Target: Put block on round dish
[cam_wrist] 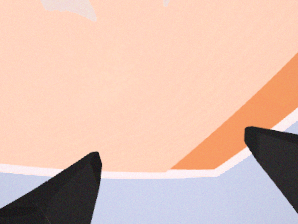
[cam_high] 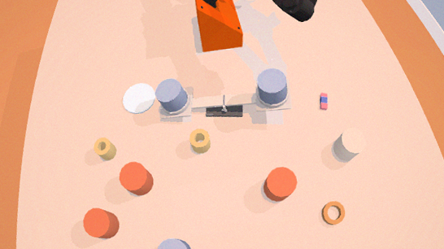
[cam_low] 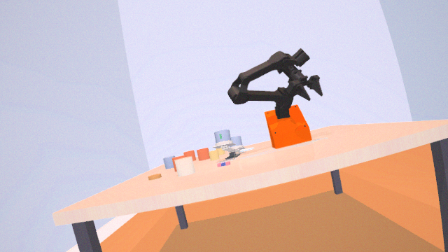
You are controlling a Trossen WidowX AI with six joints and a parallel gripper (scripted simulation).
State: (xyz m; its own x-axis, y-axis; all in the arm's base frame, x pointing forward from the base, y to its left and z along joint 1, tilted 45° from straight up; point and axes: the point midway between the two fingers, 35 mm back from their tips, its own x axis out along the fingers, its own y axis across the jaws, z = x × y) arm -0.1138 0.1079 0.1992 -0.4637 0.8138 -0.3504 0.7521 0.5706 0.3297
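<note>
Now: the pale lilac block 41 cm ahead of my gripper tip, 34 cm to the right of it and 14 cm below it. From my gripper tip the other things lie so: pink-blue eraser (43 cm ahead, 8 cm to the left, 18 cm below); balance (43 cm ahead, 21 cm to the right, 14 cm below); grey-blue cup (44 cm ahead, 7 cm to the right, 7 cm below).
</note>
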